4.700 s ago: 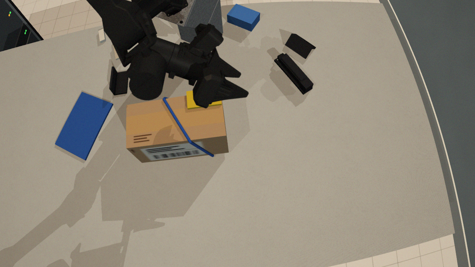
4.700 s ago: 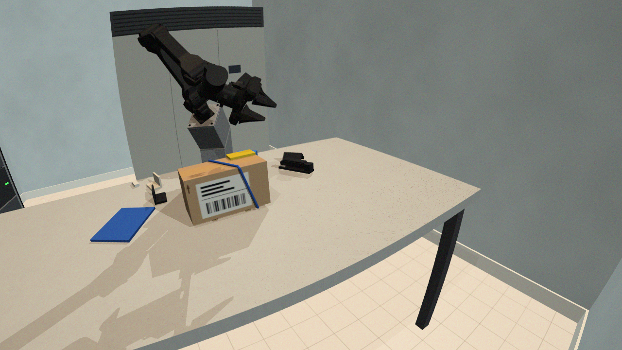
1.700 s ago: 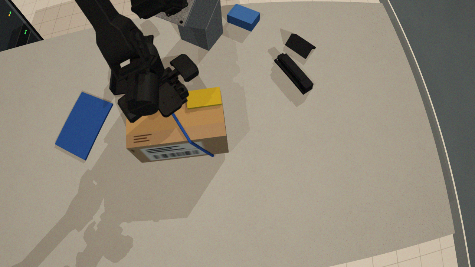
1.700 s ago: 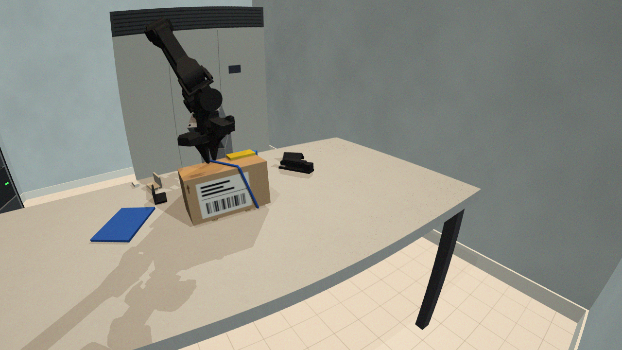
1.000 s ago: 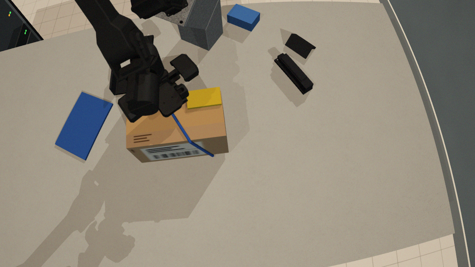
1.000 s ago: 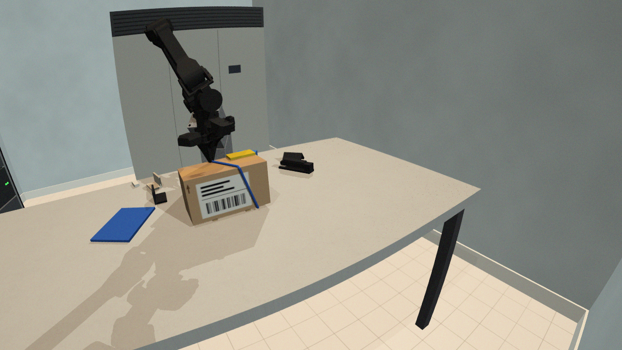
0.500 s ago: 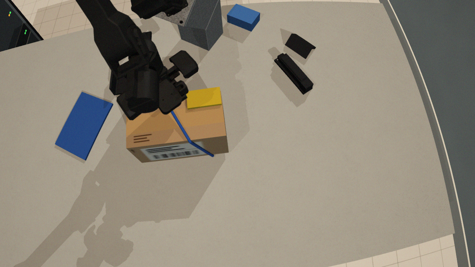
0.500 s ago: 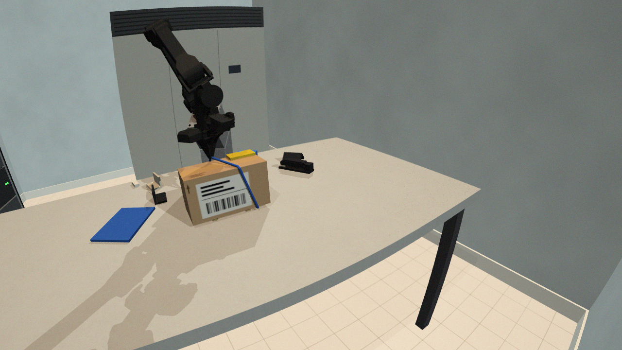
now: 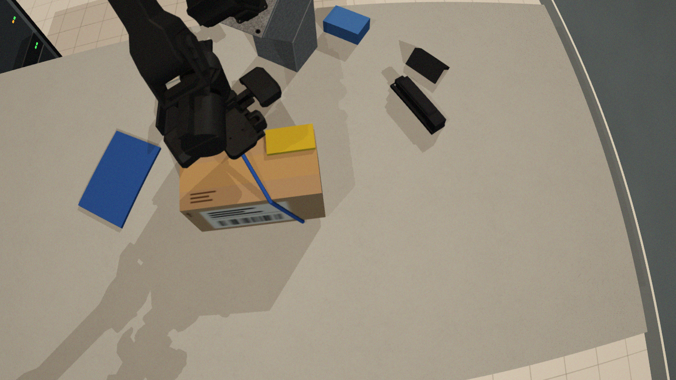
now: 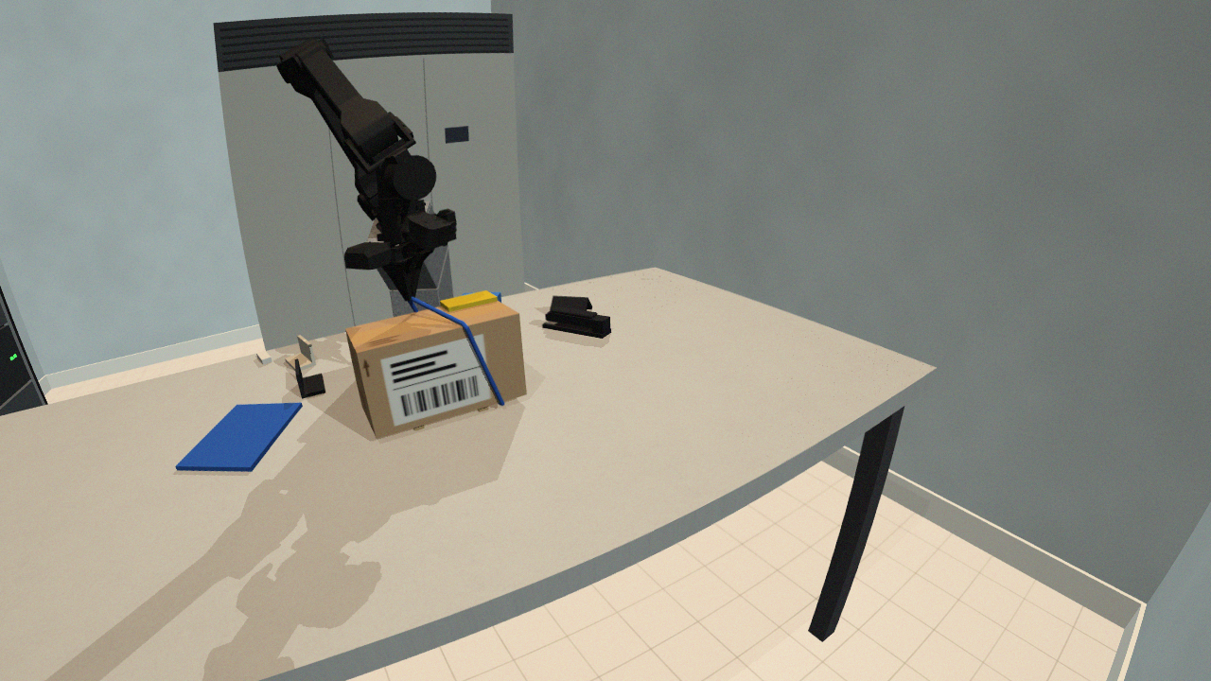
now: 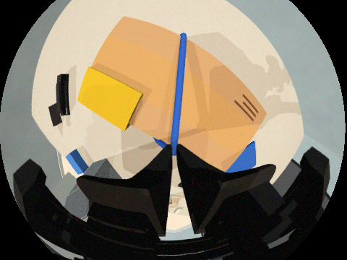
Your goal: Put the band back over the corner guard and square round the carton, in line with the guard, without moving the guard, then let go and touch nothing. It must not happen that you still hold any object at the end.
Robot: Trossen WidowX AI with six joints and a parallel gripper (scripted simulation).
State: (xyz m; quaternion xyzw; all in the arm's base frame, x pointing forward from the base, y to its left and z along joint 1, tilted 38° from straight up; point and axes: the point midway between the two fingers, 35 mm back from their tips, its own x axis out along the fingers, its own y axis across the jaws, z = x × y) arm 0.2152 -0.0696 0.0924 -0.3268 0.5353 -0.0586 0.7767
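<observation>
Now: the yellow corner guard 9 cm to the left of my hand, 6 cm below it and 2 cm ahead of it. Also, from my hand: black stapler-like bar 37 cm to the left, 18 cm below, 1 cm behind; then brown carton 12 cm below, 5 cm ahead; then flat blue pad 28 cm to the right, 19 cm below, 13 cm behind.
</observation>
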